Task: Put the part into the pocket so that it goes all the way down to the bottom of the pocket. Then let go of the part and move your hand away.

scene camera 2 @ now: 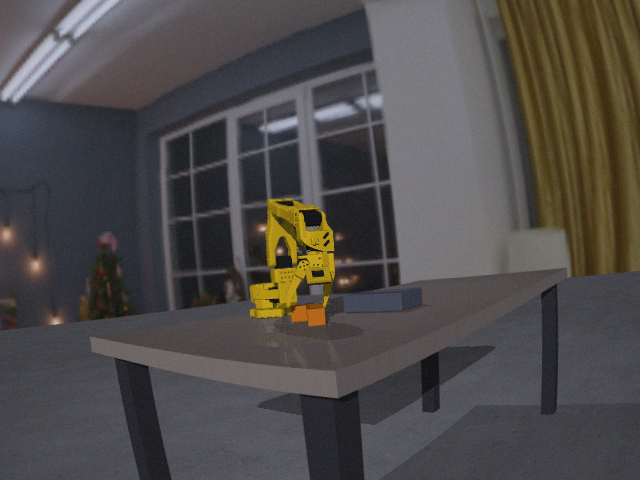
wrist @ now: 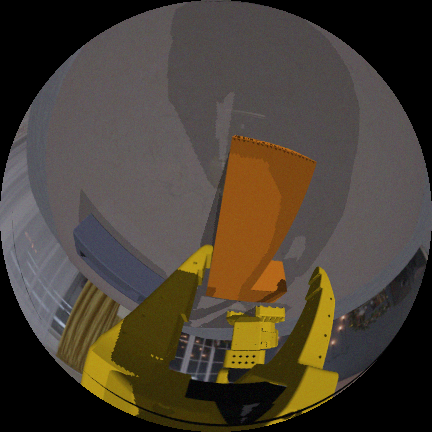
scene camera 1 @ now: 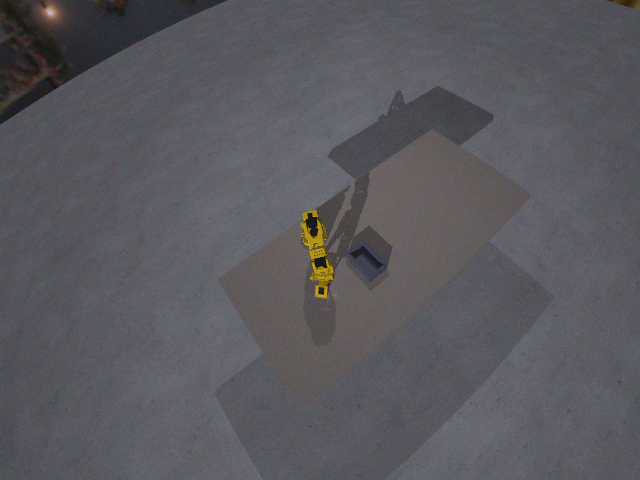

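Seen in the pictures: hand at its tool point: (scene camera 2: 322,305) (wrist: 212,254) (scene camera 1: 328,281); arm's base at its link origin: (scene camera 2: 283,315) (wrist: 250,311).
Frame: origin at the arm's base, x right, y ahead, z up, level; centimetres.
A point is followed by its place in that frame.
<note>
The orange L-shaped part (scene camera 2: 316,314) {x 13.6, y 20.8, z 2.0 cm} (wrist: 250,210) {x 11.5, y 19.4, z 3.0 cm} lies on the table, its long arm pointing away from the arm's base in the wrist view and its short arm to the right. It is mostly hidden under the arm in scene camera 1. The blue-grey box with the pocket (scene camera 1: 373,274) {x -5.6, y 27.5, z 3.6 cm} (scene camera 2: 373,302) {x -3.5, y 21.5, z 1.9 cm} (wrist: 117,265) {x -3.5, y 21.2, z 2.5 cm} stands apart from it; its opening shows in scene camera 1 with no orange inside. My gripper (scene camera 2: 306,304) {x 8.6, y 18.3, z 3.0 cm} (wrist: 263,259) is partly open, low over the part. In the wrist view the left jaw tip is close to the part's left side, and a gap shows to the right jaw.
The table top (scene camera 1: 439,196) {x -54.1, y 18.8, z 0.0 cm} (scene camera 2: 217,343) {x 34.2, y 17.7, z 0.0 cm} carries the arm, the part and the box. The arm's yellow base (scene camera 2: 266,302) {x 1.7, y -3.0, z 3.0 cm} (wrist: 247,335) {x 2.3, y 4.2, z 5.2 cm} stands close behind the part. Arm shadows fall across the table. The table's near corner shows in scene camera 2.
</note>
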